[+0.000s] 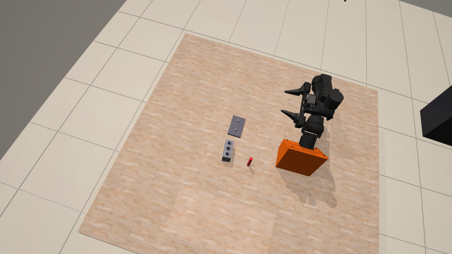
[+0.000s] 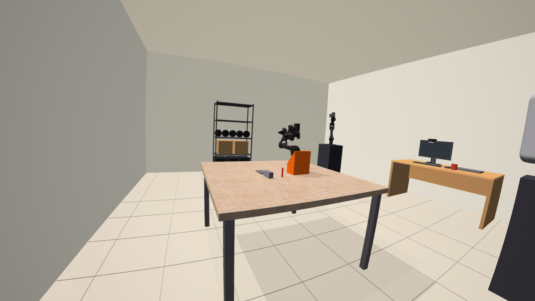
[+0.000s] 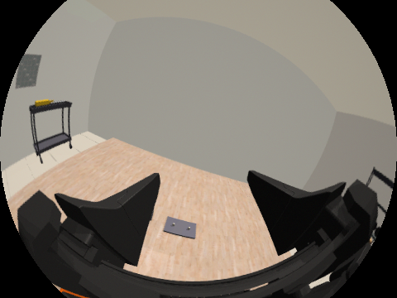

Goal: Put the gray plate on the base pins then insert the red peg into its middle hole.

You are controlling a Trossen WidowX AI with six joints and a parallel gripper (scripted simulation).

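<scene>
Now: gripper tip 160 mm short of the gray plate, 130 mm to the right of it and 320 mm above it. Also, from my gripper tip: red peg (40 mm ahead, 160 mm to the left, 320 mm below).
</scene>
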